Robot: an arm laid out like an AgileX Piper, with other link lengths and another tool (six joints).
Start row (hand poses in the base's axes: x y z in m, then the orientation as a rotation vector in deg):
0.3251 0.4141 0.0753 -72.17 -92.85 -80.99
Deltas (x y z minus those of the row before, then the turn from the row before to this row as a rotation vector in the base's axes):
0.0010 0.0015 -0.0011 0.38 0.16 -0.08
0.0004 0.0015 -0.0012 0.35 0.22 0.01
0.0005 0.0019 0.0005 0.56 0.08 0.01
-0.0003 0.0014 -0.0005 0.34 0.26 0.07
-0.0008 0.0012 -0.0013 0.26 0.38 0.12
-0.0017 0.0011 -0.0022 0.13 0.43 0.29
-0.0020 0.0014 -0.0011 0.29 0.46 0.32
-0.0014 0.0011 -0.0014 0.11 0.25 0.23
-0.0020 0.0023 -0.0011 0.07 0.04 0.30
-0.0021 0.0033 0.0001 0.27 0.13 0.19
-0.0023 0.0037 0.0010 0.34 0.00 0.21
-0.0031 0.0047 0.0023 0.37 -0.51 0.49
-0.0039 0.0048 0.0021 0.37 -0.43 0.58
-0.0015 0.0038 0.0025 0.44 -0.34 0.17
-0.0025 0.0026 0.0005 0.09 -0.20 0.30
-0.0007 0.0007 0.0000 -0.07 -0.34 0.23
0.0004 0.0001 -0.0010 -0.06 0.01 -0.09
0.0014 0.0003 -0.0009 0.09 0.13 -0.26
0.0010 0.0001 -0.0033 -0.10 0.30 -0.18
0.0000 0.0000 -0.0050 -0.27 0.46 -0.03
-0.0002 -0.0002 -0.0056 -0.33 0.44 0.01
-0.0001 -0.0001 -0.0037 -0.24 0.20 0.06
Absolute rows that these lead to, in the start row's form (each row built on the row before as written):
0.3261 0.4156 0.0742 -72.11 -92.37 -81.15
0.3265 0.4171 0.0730 -72.01 -91.91 -81.18
0.3270 0.4190 0.0735 -71.72 -91.36 -81.46
0.3267 0.4204 0.0730 -71.59 -90.91 -81.41
0.3259 0.4216 0.0717 -71.52 -90.47 -81.18
0.3242 0.4227 0.0695 -71.39 -90.19 -80.72
0.3222 0.4241 0.0684 -71.16 -89.76 -80.32
0.3208 0.4252 0.0670 -71.01 -89.59 -80.04
0.3188 0.4275 0.0659 -70.71 -89.63 -79.86
0.3167 0.4308 0.0660 -70.44 -89.38 -79.80
0.3144 0.4345 0.0670 -70.04 -89.17 -79.88
0.3113 0.4392 0.0693 -69.09 -89.39 -80.21
0.3074 0.4440 0.0714 -68.10 -89.59 -80.41
0.3059 0.4478 0.0739 -67.50 -89.50 -80.85
0.3034 0.4504 0.0744 -67.06 -89.67 -80.87
0.3027 0.4511 0.0744 -66.70 -90.05 -80.95
0.3031 0.4512 0.0734 -66.82 -90.06 -80.96
0.3045 0.4515 0.0725 -67.08 -89.79 -81.08
0.3055 0.4516 0.0692 -67.47 -89.60 -80.90
0.3055 0.4516 0.0642 -67.90 -89.51 -80.38
0.3053 0.4514 0.0586 -68.32 -89.50 -79.82
0.3052 0.4513 0.0549 -68.51 -89.59 -79.47

